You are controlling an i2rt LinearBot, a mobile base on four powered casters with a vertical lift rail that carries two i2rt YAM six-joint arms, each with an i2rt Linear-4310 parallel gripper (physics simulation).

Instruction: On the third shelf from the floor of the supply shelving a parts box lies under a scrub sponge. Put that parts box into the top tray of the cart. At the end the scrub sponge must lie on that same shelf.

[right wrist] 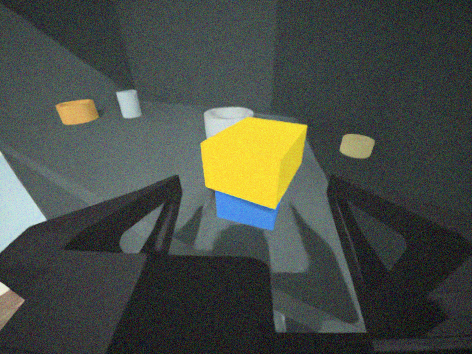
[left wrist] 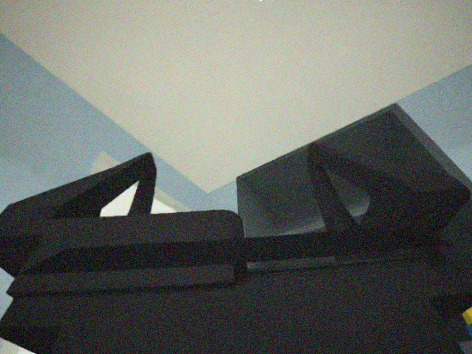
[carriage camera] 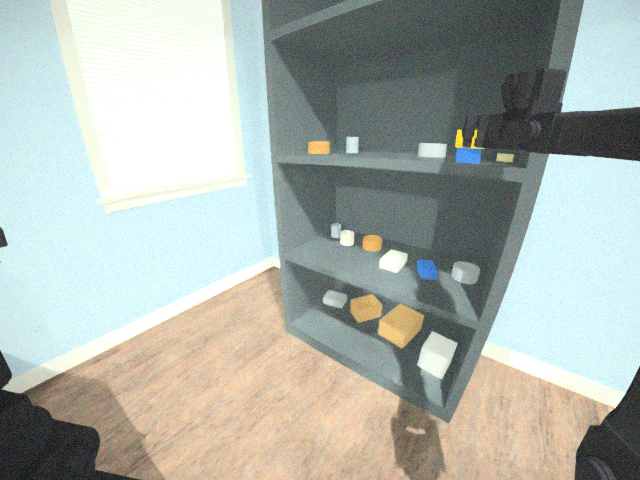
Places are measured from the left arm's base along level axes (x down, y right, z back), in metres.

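Pixels of known places: left gripper, fingertip midpoint: (left wrist: 231, 156); right gripper, fingertip midpoint: (right wrist: 253, 183) (carriage camera: 481, 132).
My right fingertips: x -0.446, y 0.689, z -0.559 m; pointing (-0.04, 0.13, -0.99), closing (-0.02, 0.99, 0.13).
Note:
For each thing: its top centre in the pictures, then the offset to it from my right fingertips.
- yellow scrub sponge, top centre: (right wrist: 259, 133) (carriage camera: 473, 131) dx -0.006, dy +0.018, dz -0.074 m
- blue parts box, top centre: (right wrist: 256, 169) (carriage camera: 468, 147) dx +0.039, dy +0.019, dz -0.084 m
- orange container, top centre: (right wrist: 74, 102) (carriage camera: 318, 141) dx +0.029, dy -0.436, dz -0.515 m
- pale cylinder, top centre: (right wrist: 126, 91) (carriage camera: 352, 137) dx +0.009, dy -0.283, dz -0.525 m
- white round container, top centre: (right wrist: 228, 112) (carriage camera: 432, 143) dx +0.031, dy +0.001, dz -0.308 m
- tan round piece, top centre: (right wrist: 358, 138) (carriage camera: 505, 153) dx +0.054, dy +0.218, dz -0.193 m
A yellow scrub sponge (carriage camera: 459, 139) (left wrist: 468, 316) (right wrist: 250, 155) lies on a blue parts box (carriage camera: 468, 156) (right wrist: 246, 211), on the third shelf (carriage camera: 361, 161) (right wrist: 165, 145) near its right end. My right gripper (carriage camera: 471, 126) (right wrist: 253, 183) is open and empty; its fingers point at the sponge and box, with one finger to either side in the right wrist view. In the carriage view the fingers partly cover the sponge. My left gripper (left wrist: 231, 156) is open and empty, pointing up toward the ceiling, away from the shelf. The cart does not show.
On the same shelf stand an orange container (carriage camera: 318, 147) (right wrist: 77, 111), a pale cylinder (carriage camera: 352, 145) (right wrist: 129, 104), a white round container (carriage camera: 432, 150) (right wrist: 220, 120) behind the sponge, and a tan round piece (carriage camera: 505, 157) (right wrist: 357, 146) to the right. Lower shelves hold several items. The right side panel (carriage camera: 516, 227) stands close.

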